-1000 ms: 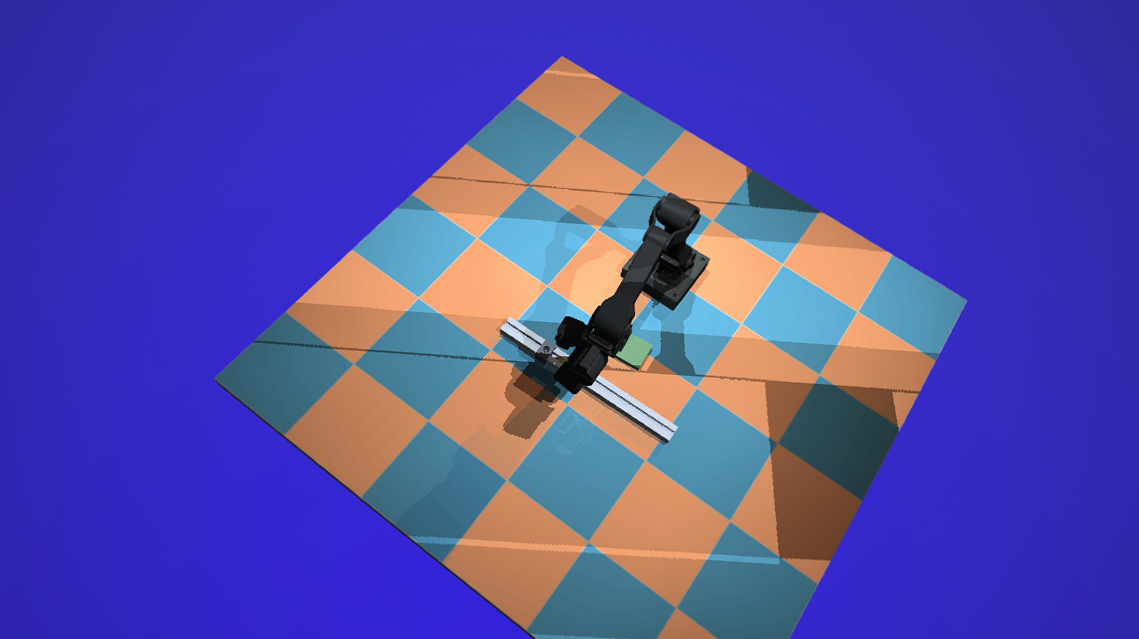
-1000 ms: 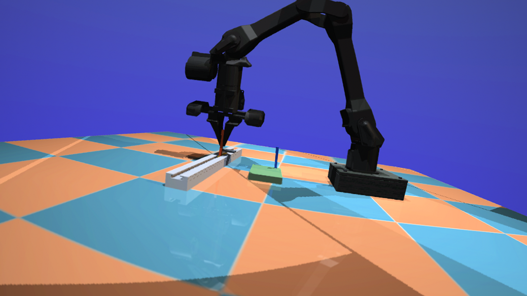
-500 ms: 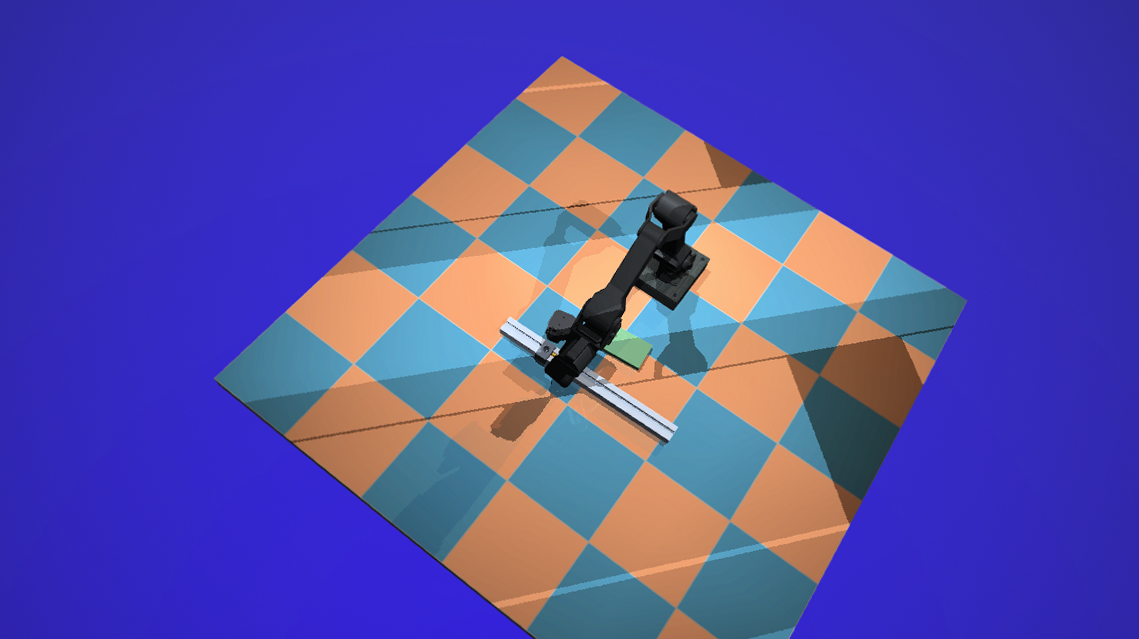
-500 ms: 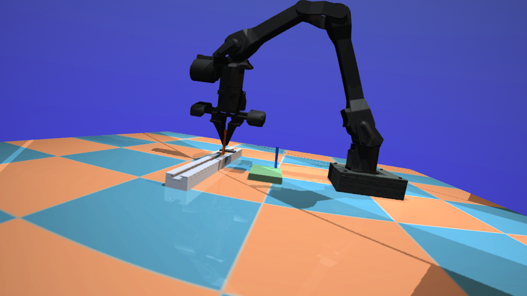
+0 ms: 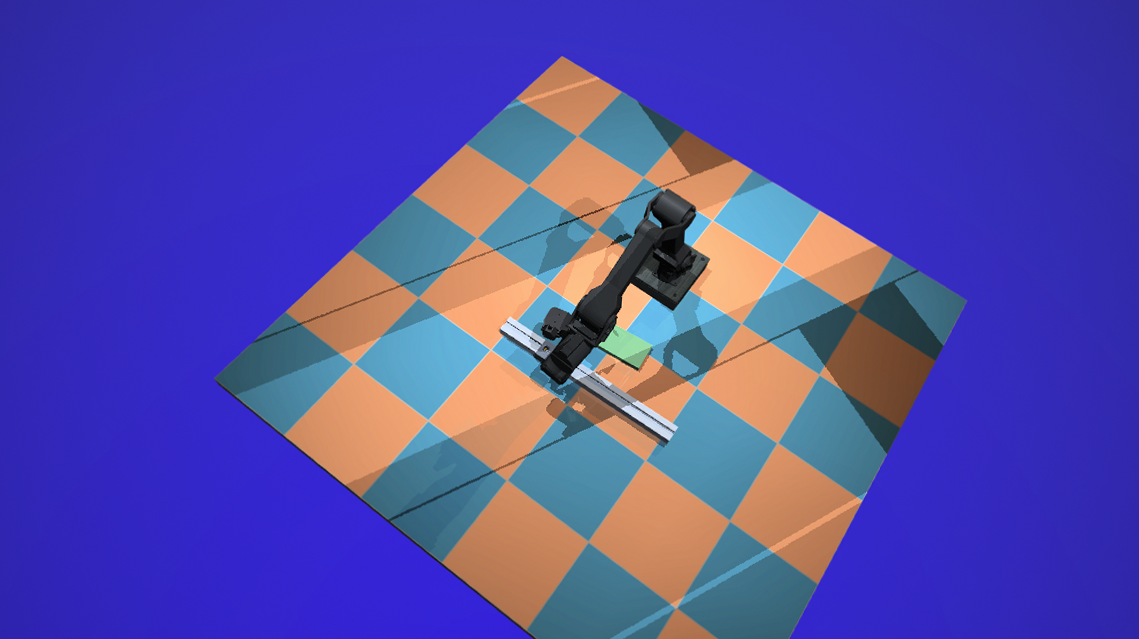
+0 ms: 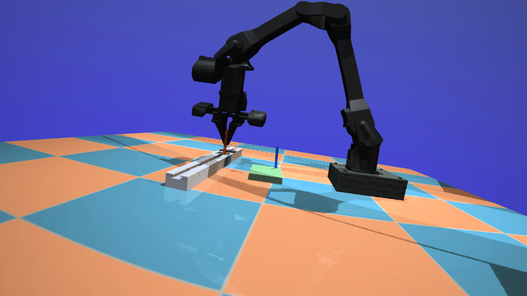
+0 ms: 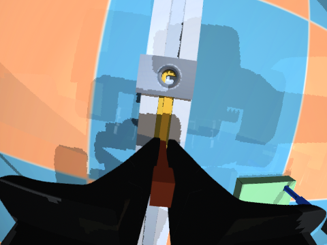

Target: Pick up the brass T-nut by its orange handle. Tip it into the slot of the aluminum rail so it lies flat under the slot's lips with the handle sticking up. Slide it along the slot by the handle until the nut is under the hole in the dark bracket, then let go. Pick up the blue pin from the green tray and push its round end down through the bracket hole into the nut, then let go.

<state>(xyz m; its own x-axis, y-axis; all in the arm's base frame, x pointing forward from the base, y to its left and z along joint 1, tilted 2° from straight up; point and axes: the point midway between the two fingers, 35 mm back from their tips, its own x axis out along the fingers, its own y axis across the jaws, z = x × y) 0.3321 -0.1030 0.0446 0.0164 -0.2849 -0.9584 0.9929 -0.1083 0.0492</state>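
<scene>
Now: the brass T-nut 2 cm to the right of my gripper tip. The rest, counted from my gripper tip: green tray (12 cm behind, 8 cm to the left, 4 cm below); blue pin (13 cm behind, 6 cm to the left, 2 cm below).
</scene>
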